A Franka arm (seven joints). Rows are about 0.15 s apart.
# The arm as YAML. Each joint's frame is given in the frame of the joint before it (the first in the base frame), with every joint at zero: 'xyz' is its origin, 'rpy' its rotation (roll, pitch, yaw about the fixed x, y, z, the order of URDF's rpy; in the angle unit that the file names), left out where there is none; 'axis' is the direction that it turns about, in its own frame. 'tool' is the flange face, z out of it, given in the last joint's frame.
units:
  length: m
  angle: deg
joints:
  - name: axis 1
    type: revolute
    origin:
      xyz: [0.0, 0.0, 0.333]
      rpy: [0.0, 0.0, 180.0]
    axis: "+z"
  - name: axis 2
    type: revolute
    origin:
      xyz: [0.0, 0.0, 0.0]
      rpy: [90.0, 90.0, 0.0]
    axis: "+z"
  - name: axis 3
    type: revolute
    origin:
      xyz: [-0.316, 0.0, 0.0]
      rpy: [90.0, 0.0, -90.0]
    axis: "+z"
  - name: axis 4
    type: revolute
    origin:
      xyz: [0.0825, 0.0, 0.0]
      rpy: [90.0, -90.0, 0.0]
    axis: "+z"
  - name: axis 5
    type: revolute
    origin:
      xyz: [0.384, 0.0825, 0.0]
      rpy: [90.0, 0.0, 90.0]
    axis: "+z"
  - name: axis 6
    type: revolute
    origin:
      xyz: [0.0, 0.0, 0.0]
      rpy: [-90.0, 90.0, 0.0]
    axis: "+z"
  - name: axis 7
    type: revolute
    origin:
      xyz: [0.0, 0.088, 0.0]
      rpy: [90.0, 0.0, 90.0]
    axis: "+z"
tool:
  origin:
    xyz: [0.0, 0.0, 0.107]
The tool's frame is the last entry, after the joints.
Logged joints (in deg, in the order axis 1, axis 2, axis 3, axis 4, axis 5, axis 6, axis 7), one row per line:
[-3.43, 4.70, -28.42, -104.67, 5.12, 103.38, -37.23]
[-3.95, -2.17, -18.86, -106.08, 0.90, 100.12, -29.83]
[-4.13, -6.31, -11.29, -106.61, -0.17, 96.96, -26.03]
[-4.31, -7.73, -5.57, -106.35, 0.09, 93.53, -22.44]
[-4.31, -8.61, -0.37, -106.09, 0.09, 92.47, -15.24]
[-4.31, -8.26, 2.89, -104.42, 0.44, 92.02, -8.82]
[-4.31, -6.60, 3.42, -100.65, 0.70, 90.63, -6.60]
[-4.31, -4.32, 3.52, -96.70, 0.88, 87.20, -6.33]
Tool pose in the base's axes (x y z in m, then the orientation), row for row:
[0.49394, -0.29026, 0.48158, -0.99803, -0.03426, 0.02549, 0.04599]
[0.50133, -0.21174, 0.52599, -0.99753, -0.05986, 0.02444, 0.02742]
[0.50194, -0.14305, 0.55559, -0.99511, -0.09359, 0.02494, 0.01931]
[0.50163, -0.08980, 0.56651, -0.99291, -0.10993, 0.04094, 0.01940]
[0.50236, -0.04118, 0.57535, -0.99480, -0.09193, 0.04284, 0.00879]
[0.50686, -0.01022, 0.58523, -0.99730, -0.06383, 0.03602, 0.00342]
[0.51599, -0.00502, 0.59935, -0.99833, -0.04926, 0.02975, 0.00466]
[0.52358, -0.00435, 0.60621, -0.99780, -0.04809, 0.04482, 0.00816]
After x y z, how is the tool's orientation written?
As a quaternion, x y z w.
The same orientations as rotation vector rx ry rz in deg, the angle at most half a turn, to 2 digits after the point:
[-174.57, -5.99, 4.46]
[-176.49, -10.59, 4.32]
[-176.95, -16.64, 4.43]
[-176.55, -19.55, 7.28]
[-178.07, -16.46, 7.67]
[-179.13, -11.46, 6.47]
[-179.17, -8.84, 5.34]
[-178.68, -8.61, 8.03]

